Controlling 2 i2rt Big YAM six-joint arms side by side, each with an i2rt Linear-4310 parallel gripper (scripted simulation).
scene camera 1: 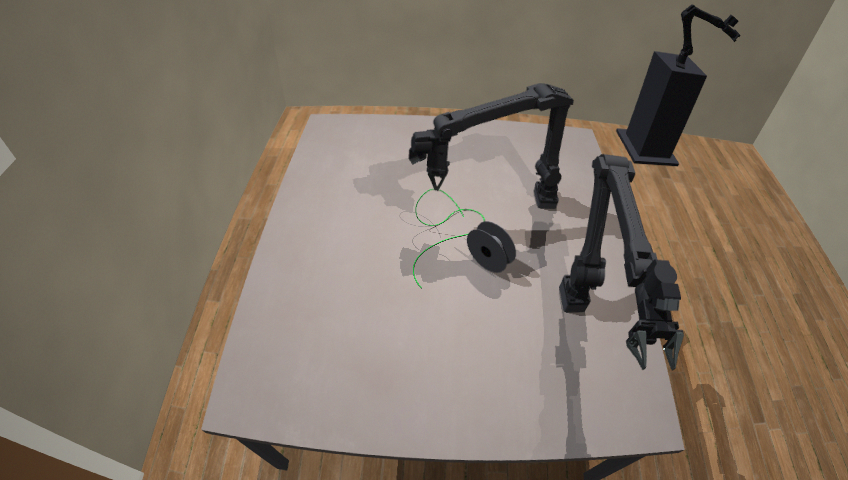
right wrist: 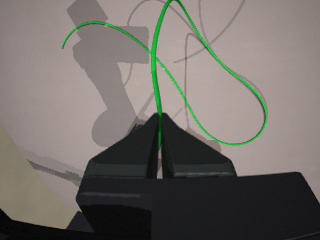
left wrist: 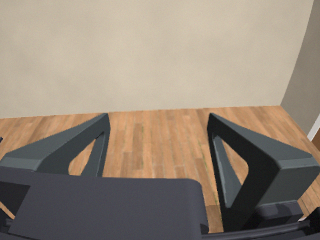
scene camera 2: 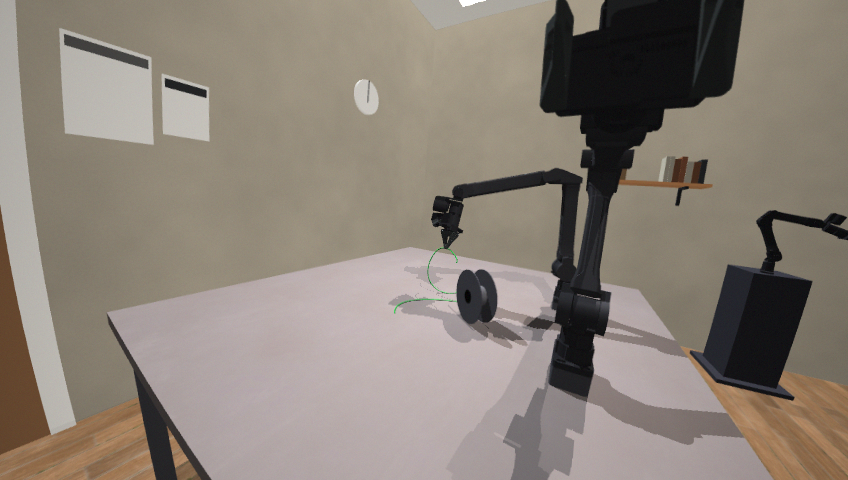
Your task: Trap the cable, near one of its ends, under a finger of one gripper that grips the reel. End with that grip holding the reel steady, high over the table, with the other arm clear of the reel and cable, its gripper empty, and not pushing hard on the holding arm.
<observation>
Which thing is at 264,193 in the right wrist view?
The right gripper.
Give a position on a dark reel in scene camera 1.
488,247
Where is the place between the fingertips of the left gripper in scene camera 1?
659,369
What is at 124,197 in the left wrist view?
The left gripper.
</observation>
